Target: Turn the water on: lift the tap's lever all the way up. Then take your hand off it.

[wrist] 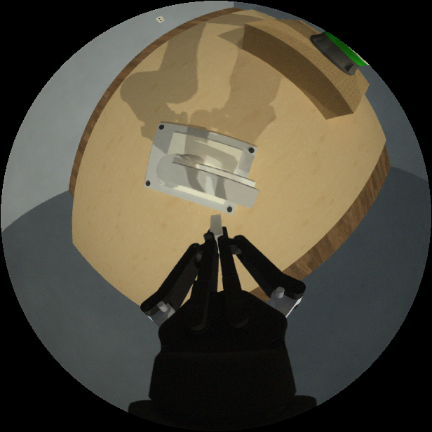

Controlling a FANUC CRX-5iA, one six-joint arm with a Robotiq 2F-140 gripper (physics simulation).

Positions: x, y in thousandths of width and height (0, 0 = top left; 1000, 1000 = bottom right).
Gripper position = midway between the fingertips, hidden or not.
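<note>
A grey base plate (381, 307) and a grey lever (399, 395) are in view, and so is the gripper (503, 513).
</note>
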